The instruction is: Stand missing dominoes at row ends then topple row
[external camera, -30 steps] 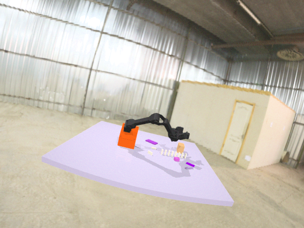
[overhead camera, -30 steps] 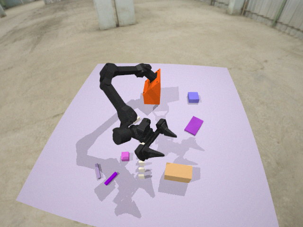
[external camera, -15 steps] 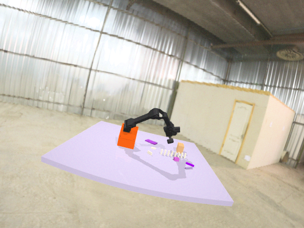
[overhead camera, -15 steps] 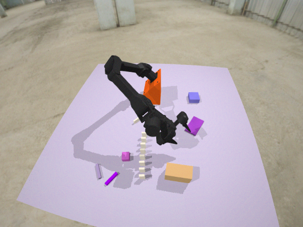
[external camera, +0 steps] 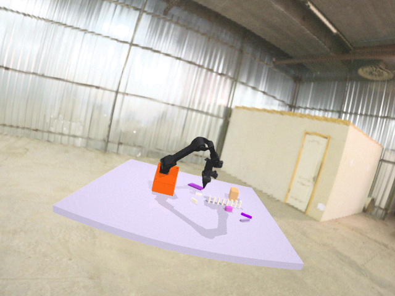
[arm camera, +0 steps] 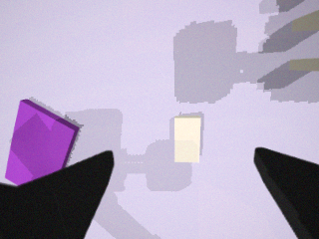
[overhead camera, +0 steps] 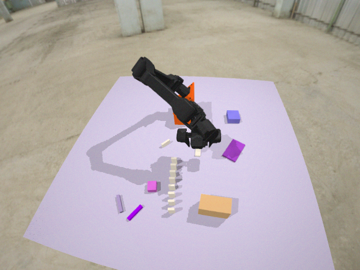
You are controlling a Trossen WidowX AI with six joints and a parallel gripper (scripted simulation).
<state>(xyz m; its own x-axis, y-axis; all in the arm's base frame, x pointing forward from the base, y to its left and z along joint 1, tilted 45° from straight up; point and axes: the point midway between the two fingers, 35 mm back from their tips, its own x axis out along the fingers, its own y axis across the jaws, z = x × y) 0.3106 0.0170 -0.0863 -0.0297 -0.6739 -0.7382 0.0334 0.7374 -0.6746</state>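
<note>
Now: gripper tip 27 cm short of the tan box, 7 cm to the right of it and 4 cm above it. From my gripper tip the other things lie so: purple slab: 4 cm behind, 18 cm to the left, 7 cm below; then pink cube: 18 cm ahead, 20 cm to the right, 6 cm below; then blue cube: 27 cm behind, 20 cm to the left, 6 cm below.
</note>
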